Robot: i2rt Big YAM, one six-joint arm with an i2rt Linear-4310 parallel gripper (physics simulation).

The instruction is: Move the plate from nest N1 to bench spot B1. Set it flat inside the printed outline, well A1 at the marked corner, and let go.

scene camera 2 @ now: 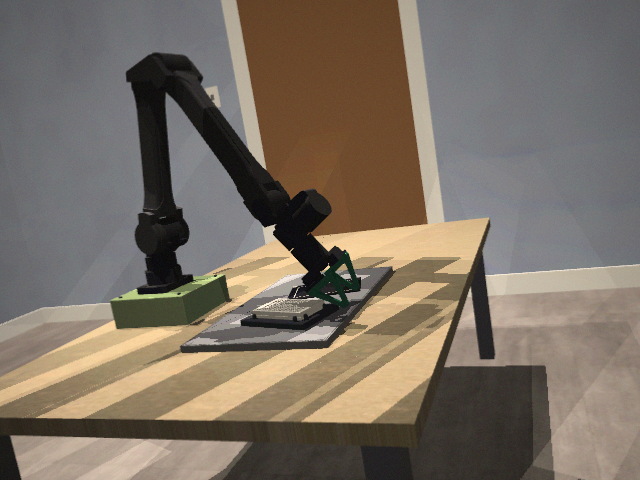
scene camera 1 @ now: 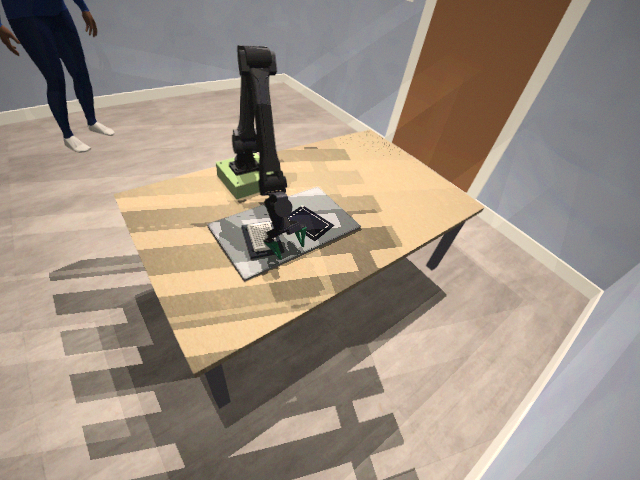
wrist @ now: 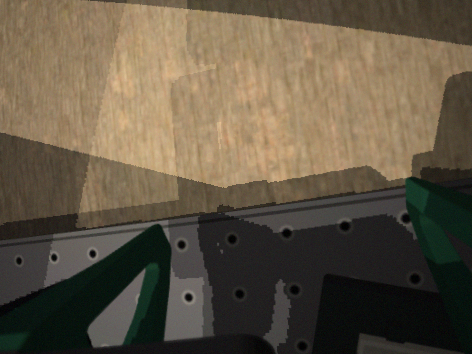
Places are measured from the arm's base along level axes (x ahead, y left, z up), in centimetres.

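Pixels of known places: gripper, between the fingertips: (scene camera 2: 352,297) (scene camera 1: 292,253) (wrist: 280,215); arm's base, origin of its link: (scene camera 2: 166,287) (scene camera 1: 244,167).
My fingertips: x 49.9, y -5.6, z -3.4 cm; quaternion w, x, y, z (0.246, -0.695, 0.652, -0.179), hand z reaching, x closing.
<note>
Ahead of a thing's pixels: the offset from my fingertips to its top centre. "pt": to the spot under its first point. Level surfaces: height alone.
The plate {dx -12.1, dy -5.2, dz +0.5 cm} (scene camera 1: 258,235) (scene camera 2: 286,308) is pale with a grid of wells and lies in the dark nest {dx -12.1, dy -5.3, dz +0.1 cm} (scene camera 1: 251,253) (scene camera 2: 273,323) (wrist: 380,305). A pale edge of the plate (wrist: 395,346) shows at the bottom right of the wrist view. My gripper (scene camera 1: 291,251) (scene camera 2: 352,295) (wrist: 280,215) is open and empty. Its green fingers stand apart at the table-front side of the board, between the nest and the bench spot in scene camera 1. The bench spot {pt dx -11.1, dy +16.4, dz -1.9 cm} (scene camera 1: 312,223) is a dark pad with a dashed white outline, partly behind the gripper. Well A1 and the marked corner cannot be made out.
The grey board (scene camera 1: 225,238) (scene camera 2: 217,339) (wrist: 189,317) with holes carries the nest and bench spot. It lies on the wooden table {dz -3.4 cm} (scene camera 1: 429,206) (scene camera 2: 206,387) (wrist: 280,110). The green base block (scene camera 1: 237,184) (scene camera 2: 155,310) stands behind it. A person (scene camera 1: 51,56) stands beyond the table.
</note>
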